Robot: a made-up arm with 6 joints. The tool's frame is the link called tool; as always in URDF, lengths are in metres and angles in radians. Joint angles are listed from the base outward. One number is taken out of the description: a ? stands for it. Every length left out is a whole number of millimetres.
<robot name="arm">
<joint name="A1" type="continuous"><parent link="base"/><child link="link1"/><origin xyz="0 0 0.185" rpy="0 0 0"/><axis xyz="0 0 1"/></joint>
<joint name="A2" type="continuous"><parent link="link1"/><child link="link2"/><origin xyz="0 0 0" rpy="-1.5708 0 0"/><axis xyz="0 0 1"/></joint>
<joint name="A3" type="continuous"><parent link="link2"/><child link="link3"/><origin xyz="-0.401 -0.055 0" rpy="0 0 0"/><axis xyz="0 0 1"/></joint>
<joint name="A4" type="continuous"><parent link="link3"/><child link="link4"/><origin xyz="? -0.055 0" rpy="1.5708 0 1.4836"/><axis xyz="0 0 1"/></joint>
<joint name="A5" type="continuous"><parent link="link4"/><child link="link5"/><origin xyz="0 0 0" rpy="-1.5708 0 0"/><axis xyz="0 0 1"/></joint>
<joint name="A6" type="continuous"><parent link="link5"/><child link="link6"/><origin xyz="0 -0.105 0" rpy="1.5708 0 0"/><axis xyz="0 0 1"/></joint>
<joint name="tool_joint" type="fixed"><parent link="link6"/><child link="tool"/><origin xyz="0 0 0" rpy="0 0 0"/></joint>
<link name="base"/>
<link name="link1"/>
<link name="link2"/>
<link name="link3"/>
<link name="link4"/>
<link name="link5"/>
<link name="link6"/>
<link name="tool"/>
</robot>
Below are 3 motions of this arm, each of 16 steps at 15 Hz.
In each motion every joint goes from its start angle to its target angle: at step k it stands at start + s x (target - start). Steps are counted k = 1, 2, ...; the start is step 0. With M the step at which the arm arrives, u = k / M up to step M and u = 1 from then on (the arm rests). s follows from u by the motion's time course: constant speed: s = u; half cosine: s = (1 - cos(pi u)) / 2; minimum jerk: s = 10 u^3 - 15 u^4 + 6 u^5.
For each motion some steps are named. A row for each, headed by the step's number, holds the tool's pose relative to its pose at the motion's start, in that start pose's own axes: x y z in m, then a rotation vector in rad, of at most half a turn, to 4 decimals.
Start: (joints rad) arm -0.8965 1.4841 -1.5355 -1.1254 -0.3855 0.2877
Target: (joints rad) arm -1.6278 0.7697 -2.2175 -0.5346 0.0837 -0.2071
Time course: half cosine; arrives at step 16
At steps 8, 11, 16:
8: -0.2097 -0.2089 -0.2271 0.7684 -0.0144 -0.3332
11: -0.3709 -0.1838 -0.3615 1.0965 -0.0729 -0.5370
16: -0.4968 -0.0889 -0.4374 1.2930 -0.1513 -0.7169

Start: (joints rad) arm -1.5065 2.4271 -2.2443 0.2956 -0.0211 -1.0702
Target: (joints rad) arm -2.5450 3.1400 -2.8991 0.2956 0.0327 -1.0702
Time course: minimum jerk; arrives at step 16
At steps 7, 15, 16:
7: 0.2982 -0.1443 -0.0061 0.2503 0.3032 0.0383
15: 0.7279 -0.2730 -0.3119 0.6542 0.7789 0.1344
16: 0.7291 -0.2731 -0.3135 0.6557 0.7806 0.1348

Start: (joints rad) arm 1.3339 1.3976 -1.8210 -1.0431 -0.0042 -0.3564
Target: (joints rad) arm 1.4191 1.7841 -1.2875 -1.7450 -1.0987 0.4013
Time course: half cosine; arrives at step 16
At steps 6, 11, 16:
6: -0.0213 0.1360 0.0288 -0.2358 -0.3057 0.0745
11: -0.0536 0.3402 -0.0198 -0.8435 -0.7346 0.3575
16: -0.0620 0.4157 -0.0766 -1.2218 -0.8810 0.5510

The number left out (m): 0.309
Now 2 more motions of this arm.
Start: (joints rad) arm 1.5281 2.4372 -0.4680 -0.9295 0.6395 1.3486
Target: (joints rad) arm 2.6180 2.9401 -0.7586 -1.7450 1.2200 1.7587
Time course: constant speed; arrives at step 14
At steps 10, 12, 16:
10: 0.0071 0.1885 -0.0356 0.7519 -0.8937 -0.6459
12: 0.0262 0.2326 -0.0331 0.8498 -1.1252 -0.7637
16: 0.0517 0.2754 -0.0240 0.9199 -1.3682 -0.8848

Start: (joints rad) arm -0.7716 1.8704 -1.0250 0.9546 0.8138 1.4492
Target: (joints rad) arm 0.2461 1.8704 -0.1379 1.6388 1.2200 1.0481
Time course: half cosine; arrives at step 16
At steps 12, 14, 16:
12: -0.1132 -0.3916 0.0783 1.0075 -0.2354 0.0050
14: -0.1414 -0.4202 0.0595 1.0760 -0.2904 0.0217
16: -0.1513 -0.4286 0.0519 1.0962 -0.3106 0.0274

